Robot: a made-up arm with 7 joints. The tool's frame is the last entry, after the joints.
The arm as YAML. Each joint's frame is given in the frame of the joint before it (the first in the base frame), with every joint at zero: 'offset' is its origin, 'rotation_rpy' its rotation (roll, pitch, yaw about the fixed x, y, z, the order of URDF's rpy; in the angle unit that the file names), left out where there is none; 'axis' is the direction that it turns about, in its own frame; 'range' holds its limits. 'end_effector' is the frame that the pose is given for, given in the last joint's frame.
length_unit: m
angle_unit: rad
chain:
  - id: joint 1
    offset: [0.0, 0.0, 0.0]
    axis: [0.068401, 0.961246, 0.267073]
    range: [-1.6, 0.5]
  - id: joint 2
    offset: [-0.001, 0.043, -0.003]
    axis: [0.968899, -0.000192, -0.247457]
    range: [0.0, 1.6]
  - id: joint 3
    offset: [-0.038, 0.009, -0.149]
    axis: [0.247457, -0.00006, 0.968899]
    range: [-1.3, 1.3]
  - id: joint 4
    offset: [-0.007, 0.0, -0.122]
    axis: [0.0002, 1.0, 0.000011]
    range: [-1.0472, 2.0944]
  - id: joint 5
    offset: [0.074, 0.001, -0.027]
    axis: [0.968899, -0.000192, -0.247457]
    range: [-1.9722, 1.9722]
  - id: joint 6
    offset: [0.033, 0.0, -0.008]
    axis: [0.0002, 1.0, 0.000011]
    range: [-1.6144, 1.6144]
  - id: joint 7
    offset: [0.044, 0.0, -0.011]
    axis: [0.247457, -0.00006, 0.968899]
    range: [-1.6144, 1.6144]
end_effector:
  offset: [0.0, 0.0, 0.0]
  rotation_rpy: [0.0, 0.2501, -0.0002]
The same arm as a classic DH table. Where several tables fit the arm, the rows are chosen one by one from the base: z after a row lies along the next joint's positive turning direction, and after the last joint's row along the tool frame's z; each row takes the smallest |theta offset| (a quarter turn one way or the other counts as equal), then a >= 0, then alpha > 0; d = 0 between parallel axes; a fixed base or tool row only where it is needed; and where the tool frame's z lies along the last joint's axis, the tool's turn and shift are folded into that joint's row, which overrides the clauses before.
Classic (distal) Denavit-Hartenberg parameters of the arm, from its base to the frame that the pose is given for. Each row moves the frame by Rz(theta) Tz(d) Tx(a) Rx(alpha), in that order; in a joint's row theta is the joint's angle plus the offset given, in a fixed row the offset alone. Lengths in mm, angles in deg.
base (fixed): d 0; theta_offset -4.07; a 0; alpha -74.51
joint 1: d 40.5; theta_offset -75.12; a -14.9; alpha -90
joint 2: d -0.2; theta_offset 74; a -9; alpha 90
joint 3: d -273.7; theta_offset 90; a 23.4; alpha -90
joint 4: d 1; theta_offset 90; a 7.8; alpha 90
joint 5: d 112.3; theta_offset 0; a -0.4; alpha -90
joint 6: d 0; theta_offset -90; a 45.4; alpha 90
joint 7: d 0.2; theta_offset 0; a 0; alpha 0
Joint limits (deg, base to tool): -91.67..28.65 0..91.67 -74.48..74.48 -60..120 -113..113 -92.5..92.5 -92.5..92.5

